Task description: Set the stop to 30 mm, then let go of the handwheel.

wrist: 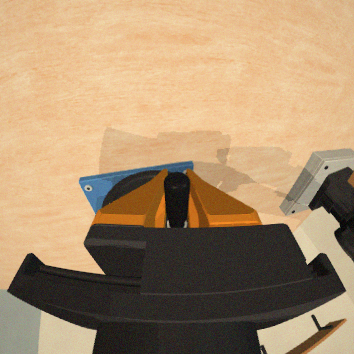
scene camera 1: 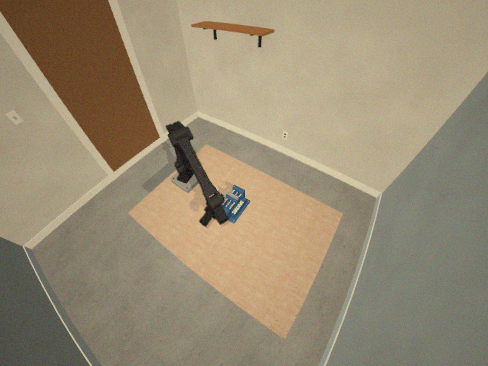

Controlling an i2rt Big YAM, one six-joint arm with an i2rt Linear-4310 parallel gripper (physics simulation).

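Frame: origin at the arm's base, x ahead, y right, z down, level; centimetres.
Seen in the pictures: gripper, fingertip midpoint: point(wrist: 176, 175); arm's base, origin of the base link: point(wrist: 327, 187) point(scene camera 1: 186, 175).
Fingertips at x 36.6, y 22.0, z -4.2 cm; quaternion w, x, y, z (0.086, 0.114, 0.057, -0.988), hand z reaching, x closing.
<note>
Offsets run from my fingertips to a thing's middle. "*": to the spot under its first point. Level surfaces: height alone.
My gripper point(wrist: 176, 175) has its orange fingers shut on the black handle @(dx +0.7, dy -0.3, dz -2.5 cm) point(wrist: 177, 197) of the handwheel. The dark round handwheel @(* dx +5.3, dy -2.2, dz +2.5 cm) point(wrist: 122, 189) shows partly behind the left finger in the wrist view. The blue stop device @(* dx +11.3, dy -13.8, dz +2.2 cm) point(scene camera 1: 240, 205) point(wrist: 100, 192) sits on the wooden mat beside the gripper, with white strips and a pale block on it in the scene view. In the scene view the gripper is at the device's left end, and its fingertips are hidden. The stop's position against the scale is too small to read.
The black arm point(scene camera 1: 198, 167) reaches from its grey base plate point(scene camera 1: 184, 183) point(wrist: 305, 180) across the wooden mat @(dz +7.7 cm) point(scene camera 1: 270, 260). A wooden shelf point(scene camera 1: 232, 28) hangs on the wall, and a brown door point(scene camera 1: 85, 75) is at the left.
</note>
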